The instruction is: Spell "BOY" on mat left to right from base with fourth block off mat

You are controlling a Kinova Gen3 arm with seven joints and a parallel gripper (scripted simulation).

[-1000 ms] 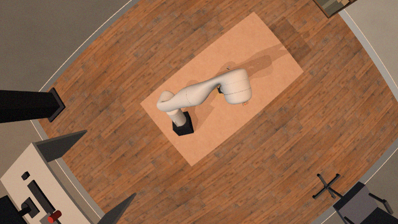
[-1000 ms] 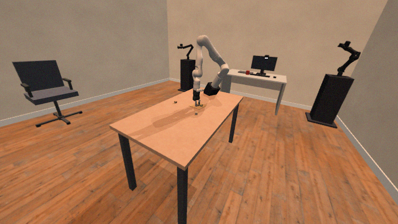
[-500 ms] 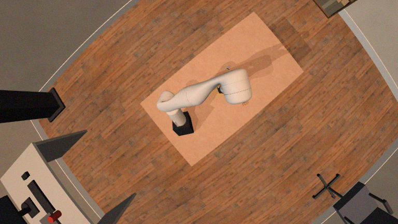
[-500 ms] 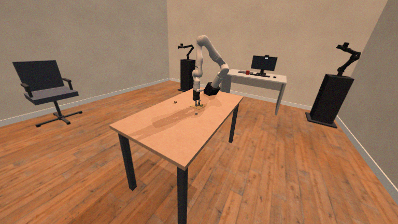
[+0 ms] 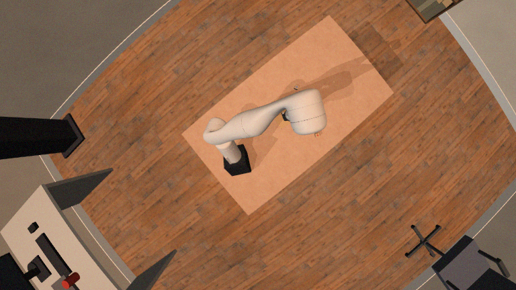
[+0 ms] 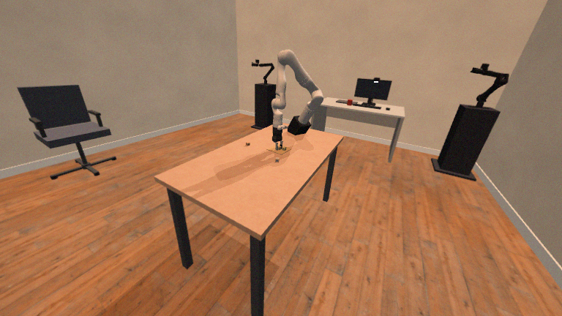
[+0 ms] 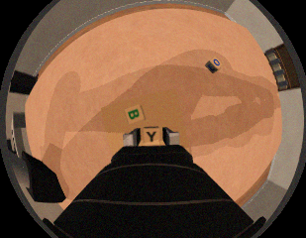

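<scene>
The mat lies 10 mm behind my hand and 20 mm below it.
</scene>
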